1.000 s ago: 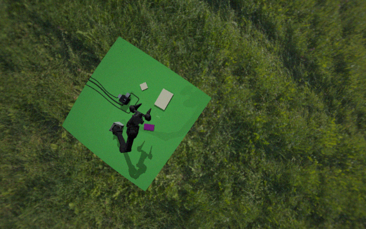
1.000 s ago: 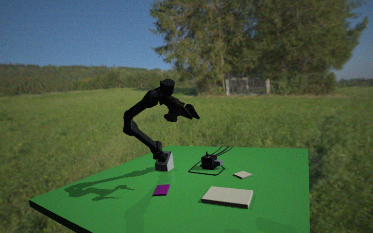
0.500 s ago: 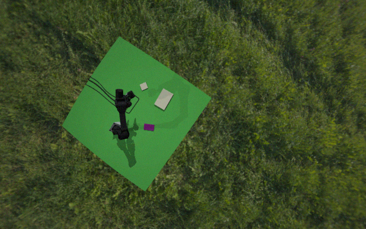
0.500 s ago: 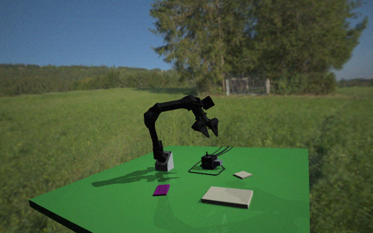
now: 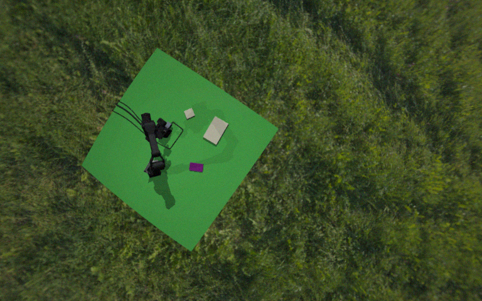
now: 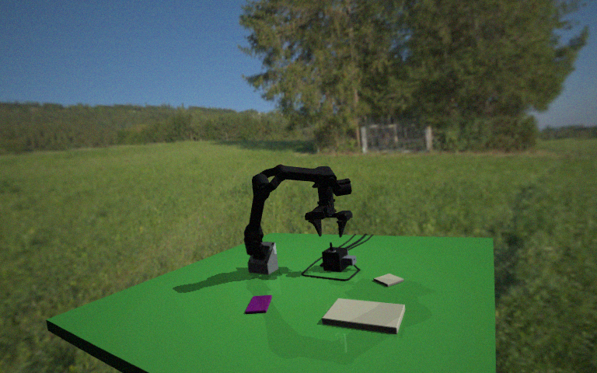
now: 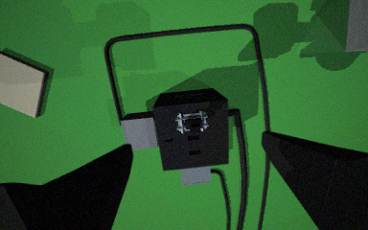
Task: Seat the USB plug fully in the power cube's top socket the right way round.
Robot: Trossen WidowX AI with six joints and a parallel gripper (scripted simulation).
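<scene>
My gripper tip is 4 cm above the silver USB plug. Also, from my gripper tip: purple flat block (36 cm to the right, 13 cm below, 8 cm behind); then beige tile (24 cm ahead, 13 cm below, 5 cm to the right); then beige slab (31 cm to the right, 26 cm ahead, 13 cm below).
</scene>
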